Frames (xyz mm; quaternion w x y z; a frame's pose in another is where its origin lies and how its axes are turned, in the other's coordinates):
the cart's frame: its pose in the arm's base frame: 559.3 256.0 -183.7 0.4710 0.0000 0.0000 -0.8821
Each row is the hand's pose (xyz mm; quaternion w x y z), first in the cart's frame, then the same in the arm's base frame.
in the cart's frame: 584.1 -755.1 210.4 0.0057 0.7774 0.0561 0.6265
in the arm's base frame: -393.1 190.7 26.7 0.5553 0.4156 -0.6593 0.2901
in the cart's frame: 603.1 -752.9 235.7 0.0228 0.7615 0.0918 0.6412
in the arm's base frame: -401.8 173.7 52.0 0.5764 0.4397 -0.6285 0.2819
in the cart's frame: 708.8 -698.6 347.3 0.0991 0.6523 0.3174 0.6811
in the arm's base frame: -415.5 55.6 163.6 0.6475 0.5872 -0.4259 0.2334
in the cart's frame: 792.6 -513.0 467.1 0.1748 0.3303 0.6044 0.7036
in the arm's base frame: -307.9 -117.3 283.4 0.7030 0.6887 -0.0067 0.1772
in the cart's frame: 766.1 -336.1 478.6 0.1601 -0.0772 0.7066 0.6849
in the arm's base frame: -146.2 -193.6 294.9 0.6796 0.5870 0.4009 0.1814
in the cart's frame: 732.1 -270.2 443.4 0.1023 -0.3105 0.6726 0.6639
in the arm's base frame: -72.5 -202.1 259.7 0.6338 0.4471 0.5907 0.2225
